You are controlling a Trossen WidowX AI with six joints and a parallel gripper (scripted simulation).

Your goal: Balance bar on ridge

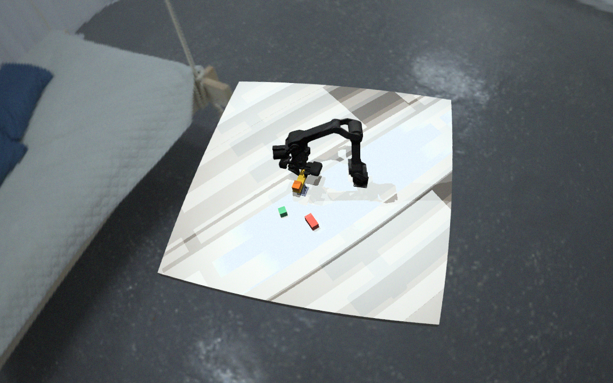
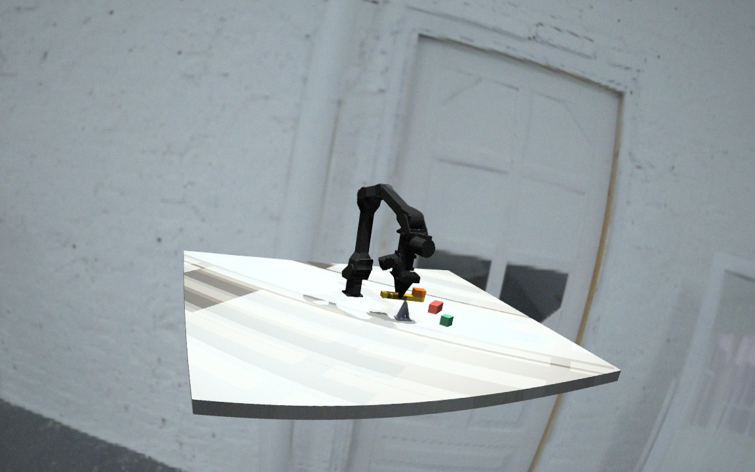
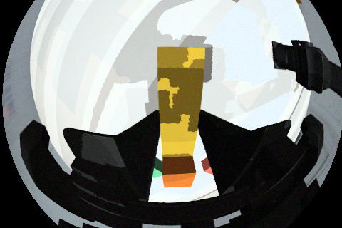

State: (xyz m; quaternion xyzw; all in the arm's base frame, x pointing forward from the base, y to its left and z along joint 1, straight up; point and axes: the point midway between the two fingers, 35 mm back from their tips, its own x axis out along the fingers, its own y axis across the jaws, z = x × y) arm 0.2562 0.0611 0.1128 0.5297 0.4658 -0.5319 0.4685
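My gripper tip is 4 cm to the right of the yellow bar, 1 cm below it and 1 cm short of it. Also, from my gripper tip: green block 16 cm to the left, 6 cm below, 6 cm ahead; then red block 19 cm to the left, 8 cm behind, 6 cm below.
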